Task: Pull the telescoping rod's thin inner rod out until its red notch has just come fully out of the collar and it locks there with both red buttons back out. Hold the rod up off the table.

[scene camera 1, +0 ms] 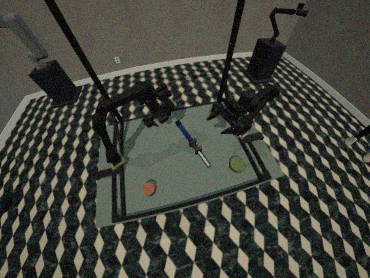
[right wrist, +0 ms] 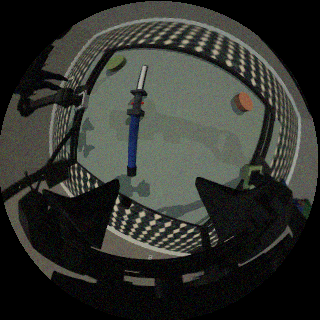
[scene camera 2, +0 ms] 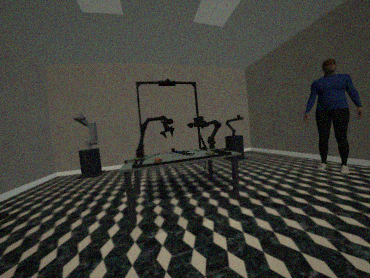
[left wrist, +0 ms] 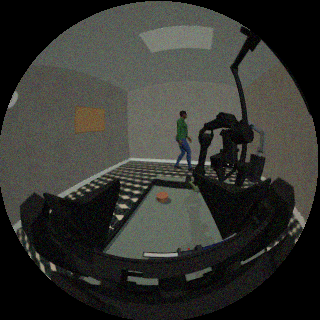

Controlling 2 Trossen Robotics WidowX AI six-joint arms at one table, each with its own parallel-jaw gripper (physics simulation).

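Observation:
The telescoping rod lies on the table. Its blue outer tube (scene camera 1: pixel 183 131) (right wrist: pixel 133 140), dark collar (scene camera 1: pixel 195 146) (right wrist: pixel 136 106) and pale thin inner rod (scene camera 1: pixel 204 159) (right wrist: pixel 142 77) (left wrist: pixel 160 254) lie in line. Red shows at the collar's sides in the right wrist view; whether the buttons are fully out is too small to tell. No red notch can be made out on the inner rod. My right gripper (scene camera 1: pixel 158 123) (scene camera 2: pixel 168 135) (right wrist: pixel 157 182) is open and empty, above the table beyond the blue end. My left gripper (scene camera 1: pixel 216 125) (scene camera 2: pixel 190 123) (left wrist: pixel 158 180) is open and empty, raised near the table's right side.
An orange disc (scene camera 1: pixel 148 188) (left wrist: pixel 162 197) (right wrist: pixel 243 102) lies at the table's front left in scene camera 1. A green disc (scene camera 1: pixel 237 164) (right wrist: pixel 115 63) lies right of the inner rod's tip. Dark rails edge the table, and tall dark posts stand behind it.

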